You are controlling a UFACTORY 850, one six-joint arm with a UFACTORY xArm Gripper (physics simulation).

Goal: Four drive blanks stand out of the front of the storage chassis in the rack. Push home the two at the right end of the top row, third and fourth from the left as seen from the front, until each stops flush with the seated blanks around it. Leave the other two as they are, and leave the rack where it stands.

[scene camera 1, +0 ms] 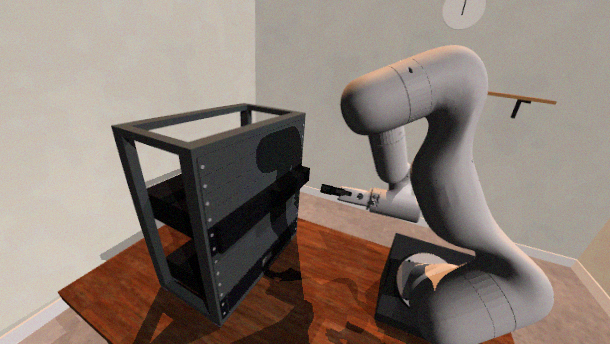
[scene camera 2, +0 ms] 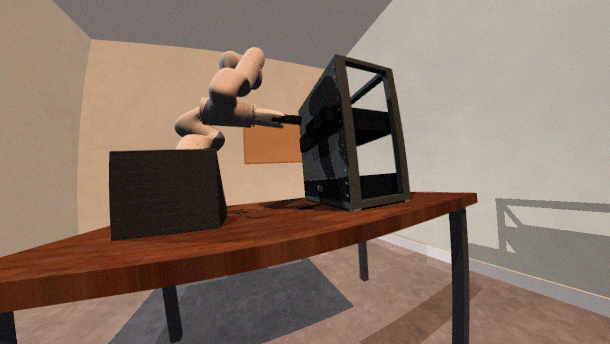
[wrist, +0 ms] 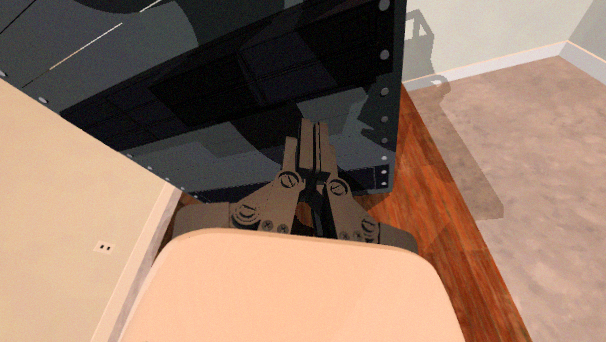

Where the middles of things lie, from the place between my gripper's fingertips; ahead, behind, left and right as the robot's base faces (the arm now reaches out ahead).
I see the dark rack (scene camera 1: 238,195) 270 mm ahead of my hand, 120 mm to the left of it and 50 mm below it.
